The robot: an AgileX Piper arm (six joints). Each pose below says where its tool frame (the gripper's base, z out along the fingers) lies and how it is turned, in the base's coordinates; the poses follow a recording.
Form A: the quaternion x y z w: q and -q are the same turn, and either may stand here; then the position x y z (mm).
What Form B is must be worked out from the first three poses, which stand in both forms.
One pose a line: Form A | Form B
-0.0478 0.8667 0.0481 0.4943 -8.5 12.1 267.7 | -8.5 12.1 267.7 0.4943 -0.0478 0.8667 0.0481
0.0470 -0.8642 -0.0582 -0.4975 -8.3 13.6 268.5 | -8.3 13.6 268.5 0.4975 -0.0470 0.8642 0.0582
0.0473 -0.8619 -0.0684 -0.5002 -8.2 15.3 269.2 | -8.2 15.3 269.2 0.5002 -0.0473 0.8619 0.0684
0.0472 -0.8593 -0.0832 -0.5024 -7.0 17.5 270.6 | -7.0 17.5 270.6 0.5024 -0.0472 0.8593 0.0832
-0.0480 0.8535 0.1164 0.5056 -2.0 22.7 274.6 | -2.0 22.7 274.6 0.5056 -0.0480 0.8535 0.1164
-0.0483 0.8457 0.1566 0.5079 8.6 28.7 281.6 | 8.6 28.7 281.6 0.5079 -0.0483 0.8457 0.1566
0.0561 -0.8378 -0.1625 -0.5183 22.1 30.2 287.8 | 22.1 30.2 287.8 0.5183 -0.0561 0.8378 0.1625
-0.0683 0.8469 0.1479 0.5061 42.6 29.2 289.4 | 42.6 29.2 289.4 0.5061 -0.0683 0.8469 0.1479
